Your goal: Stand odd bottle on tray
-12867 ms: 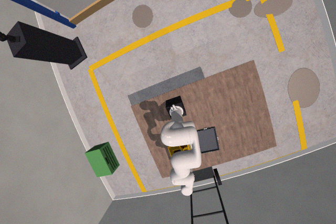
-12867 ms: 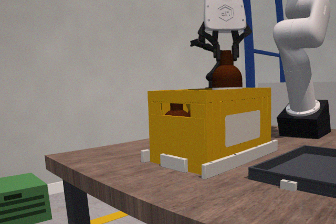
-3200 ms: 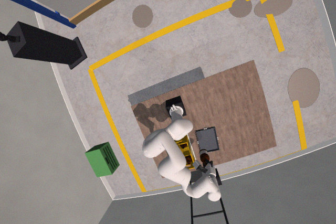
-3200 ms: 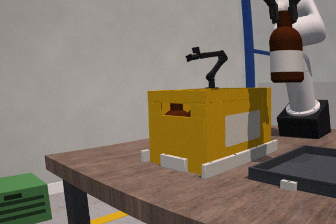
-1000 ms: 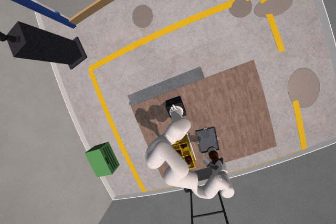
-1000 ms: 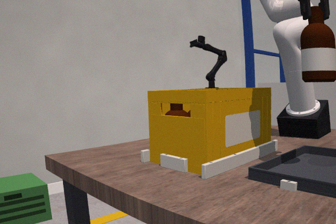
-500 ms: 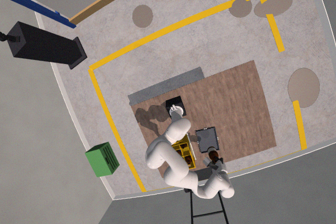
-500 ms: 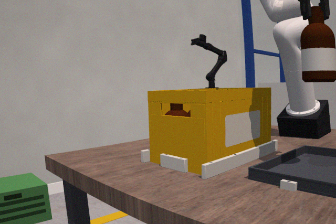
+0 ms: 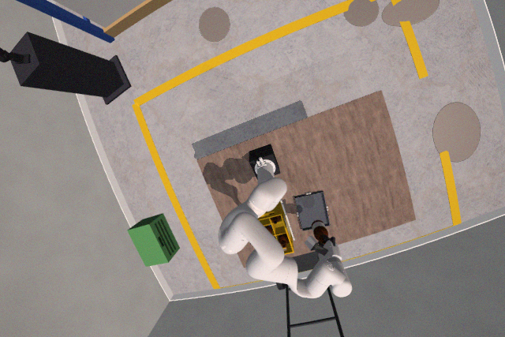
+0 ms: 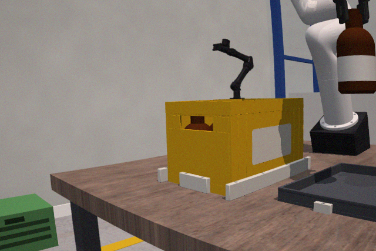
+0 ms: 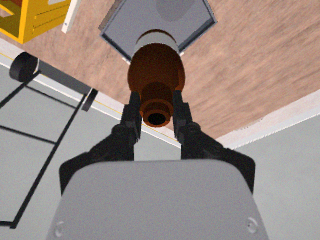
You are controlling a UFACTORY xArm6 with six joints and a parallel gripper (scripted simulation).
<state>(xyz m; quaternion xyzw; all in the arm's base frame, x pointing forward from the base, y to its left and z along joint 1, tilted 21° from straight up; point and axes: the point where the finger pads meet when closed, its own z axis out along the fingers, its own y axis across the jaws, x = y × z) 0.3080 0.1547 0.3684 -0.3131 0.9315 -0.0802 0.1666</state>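
Now: the dark tray 32 cm below my hand. The rest, counted from my hand: yellow crate 27 cm to the right, 25 cm below, 3 cm behind.
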